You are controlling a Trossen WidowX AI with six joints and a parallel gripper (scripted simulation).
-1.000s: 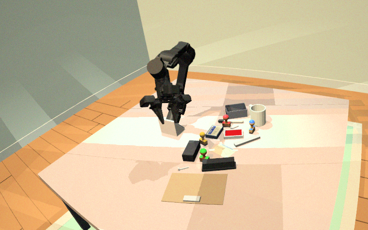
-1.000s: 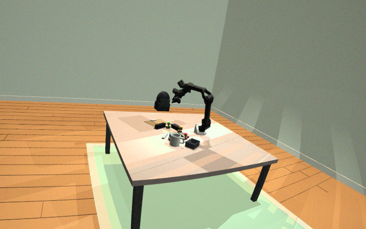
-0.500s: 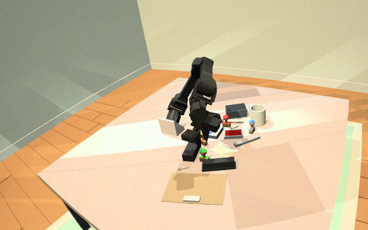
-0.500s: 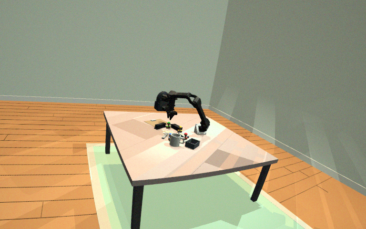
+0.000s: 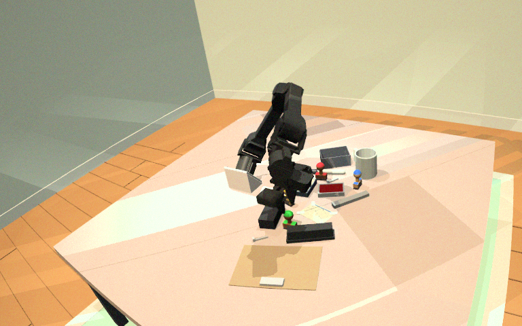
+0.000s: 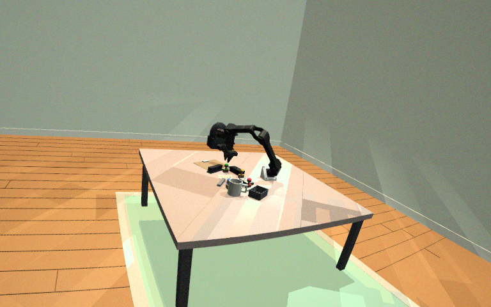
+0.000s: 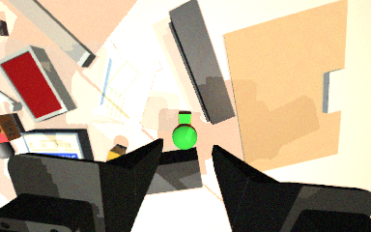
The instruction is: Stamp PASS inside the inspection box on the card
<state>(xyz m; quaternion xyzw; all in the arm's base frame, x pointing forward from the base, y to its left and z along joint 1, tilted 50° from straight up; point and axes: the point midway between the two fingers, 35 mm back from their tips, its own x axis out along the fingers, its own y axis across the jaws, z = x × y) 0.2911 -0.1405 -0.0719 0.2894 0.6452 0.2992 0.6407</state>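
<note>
The green-knobbed stamp lies 6 cm below my gripper tip. Round my gripper tip: cream card (10 cm to the left, 8 cm below, 4 cm ahead); then yellow-knobbed stamp (11 cm to the left, 8 cm behind, 6 cm below); then black bar (7 cm ahead, 6 cm below, 1 cm to the right).
</note>
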